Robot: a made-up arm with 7 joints. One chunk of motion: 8 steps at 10 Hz.
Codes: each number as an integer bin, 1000 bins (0 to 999) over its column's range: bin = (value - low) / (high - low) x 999, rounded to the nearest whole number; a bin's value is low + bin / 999 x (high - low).
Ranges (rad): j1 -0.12..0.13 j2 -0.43..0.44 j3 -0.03..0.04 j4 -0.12..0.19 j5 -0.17..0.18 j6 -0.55..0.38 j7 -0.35..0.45
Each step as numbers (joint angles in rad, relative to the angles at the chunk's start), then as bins.
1 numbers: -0.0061 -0.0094 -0.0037 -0.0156 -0.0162 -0.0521 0.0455
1 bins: 455 483 375 336 439 535 494
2 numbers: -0.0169 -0.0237 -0.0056 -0.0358 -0.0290 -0.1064 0.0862
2 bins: 412 467 348 271 402 477 545
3 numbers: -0.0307 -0.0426 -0.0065 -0.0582 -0.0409 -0.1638 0.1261
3 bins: 357 445 335 199 368 415 595
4 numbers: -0.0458 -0.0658 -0.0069 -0.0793 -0.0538 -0.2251 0.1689
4 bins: 297 418 330 131 332 349 648
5 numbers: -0.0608 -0.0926 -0.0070 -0.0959 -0.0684 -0.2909 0.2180
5 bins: 237 387 328 78 290 278 709
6 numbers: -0.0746 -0.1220 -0.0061 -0.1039 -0.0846 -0.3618 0.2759
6 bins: 181 354 341 52 244 202 782
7 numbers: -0.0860 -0.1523 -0.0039 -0.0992 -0.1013 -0.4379 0.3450
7 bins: 136 319 372 67 196 120 868
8 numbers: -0.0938 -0.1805 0.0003 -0.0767 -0.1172 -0.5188 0.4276
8 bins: 105 286 432 140 151 34 971
